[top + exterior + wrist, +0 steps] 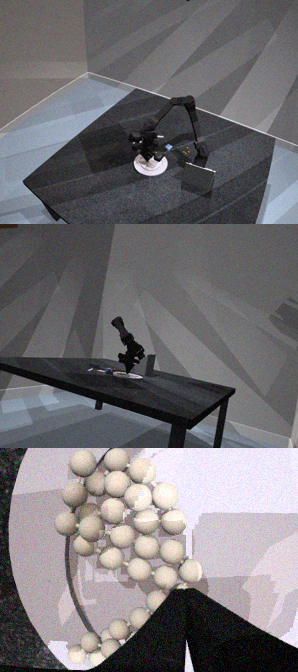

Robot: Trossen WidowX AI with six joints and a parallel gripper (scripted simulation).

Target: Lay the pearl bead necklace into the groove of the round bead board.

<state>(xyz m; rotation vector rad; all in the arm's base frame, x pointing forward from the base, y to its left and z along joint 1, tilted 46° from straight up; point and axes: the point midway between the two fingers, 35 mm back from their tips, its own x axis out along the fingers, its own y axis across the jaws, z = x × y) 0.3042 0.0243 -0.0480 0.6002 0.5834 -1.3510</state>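
Now: gripper tip 2 cm past the round white bead board, 1 cm to the left of it and 1 cm above it. From my gripper tip the other things lie so: small white block 15 cm ahead, 10 cm to the right, 1 cm below; then small blue cube 18 cm to the right, 4 cm behind, 1 cm below; then thin white stick 23 cm to the right, 10 cm ahead, 2 cm below.
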